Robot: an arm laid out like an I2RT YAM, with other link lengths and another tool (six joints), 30 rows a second.
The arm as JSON. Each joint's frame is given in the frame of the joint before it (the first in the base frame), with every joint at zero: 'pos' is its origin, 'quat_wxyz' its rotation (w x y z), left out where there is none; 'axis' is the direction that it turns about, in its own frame. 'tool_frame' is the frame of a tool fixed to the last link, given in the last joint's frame.
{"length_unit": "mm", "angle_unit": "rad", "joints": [
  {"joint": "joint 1", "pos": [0.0, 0.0, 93.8], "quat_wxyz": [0.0, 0.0, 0.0, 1.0], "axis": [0.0, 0.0, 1.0]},
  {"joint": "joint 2", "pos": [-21.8, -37.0, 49.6], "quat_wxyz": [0.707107, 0.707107, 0.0, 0.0], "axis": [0.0, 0.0, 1.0]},
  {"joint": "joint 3", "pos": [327.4, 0.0, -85.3], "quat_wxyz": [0.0, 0.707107, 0.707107, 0.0], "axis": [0.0, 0.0, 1.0]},
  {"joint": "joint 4", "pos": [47.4, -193.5, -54.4], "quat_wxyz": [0.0, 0.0, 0.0, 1.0], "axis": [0.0, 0.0, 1.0]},
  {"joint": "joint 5", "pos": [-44.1, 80.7, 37.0], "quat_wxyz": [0.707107, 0.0, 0.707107, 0.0], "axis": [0.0, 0.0, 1.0]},
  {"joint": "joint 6", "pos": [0.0, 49.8, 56.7], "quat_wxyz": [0.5, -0.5, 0.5, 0.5], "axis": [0.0, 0.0, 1.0]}
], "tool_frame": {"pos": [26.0, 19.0, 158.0], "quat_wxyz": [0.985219, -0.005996, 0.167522, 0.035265]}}
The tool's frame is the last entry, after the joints.
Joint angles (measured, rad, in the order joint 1, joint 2, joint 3, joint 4, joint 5, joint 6), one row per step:
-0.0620, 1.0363, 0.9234, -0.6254, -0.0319, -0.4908
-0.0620, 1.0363, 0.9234, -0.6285, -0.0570, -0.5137
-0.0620, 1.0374, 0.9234, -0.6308, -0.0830, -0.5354
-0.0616, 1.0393, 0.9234, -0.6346, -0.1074, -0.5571
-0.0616, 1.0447, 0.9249, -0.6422, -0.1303, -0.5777
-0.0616, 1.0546, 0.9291, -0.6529, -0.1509, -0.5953
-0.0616, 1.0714, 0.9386, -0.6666, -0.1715, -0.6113
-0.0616, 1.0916, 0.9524, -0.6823, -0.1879, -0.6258
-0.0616, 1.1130, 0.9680, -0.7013, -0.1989, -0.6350
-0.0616, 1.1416, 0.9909, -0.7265, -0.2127, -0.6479
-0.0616, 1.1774, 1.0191, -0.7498, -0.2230, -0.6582
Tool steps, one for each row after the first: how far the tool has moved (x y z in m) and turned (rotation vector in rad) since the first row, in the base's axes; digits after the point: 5 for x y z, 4 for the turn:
-0.00024, 0.00597, -0.00052, 0.0002, 0.0021, 0.0340
-0.00034, 0.01208, -0.00104, 0.0019, 0.0038, 0.0678
-0.00074, 0.01797, -0.00201, 0.0029, 0.0074, 0.1007
-0.00129, 0.02340, -0.00400, 0.0047, 0.0164, 0.1314
-0.00154, 0.02823, -0.00664, 0.0080, 0.0300, 0.1583
-0.00077, 0.03293, -0.00939, 0.0137, 0.0479, 0.1840
0.00069, 0.03666, -0.01171, 0.0182, 0.0671, 0.2056
0.00198, 0.03912, -0.01443, 0.0236, 0.0897, 0.2196
0.00402, 0.04221, -0.01721, 0.0298, 0.1174, 0.2381
0.00825, 0.04437, -0.01958, 0.0358, 0.1456, 0.2522

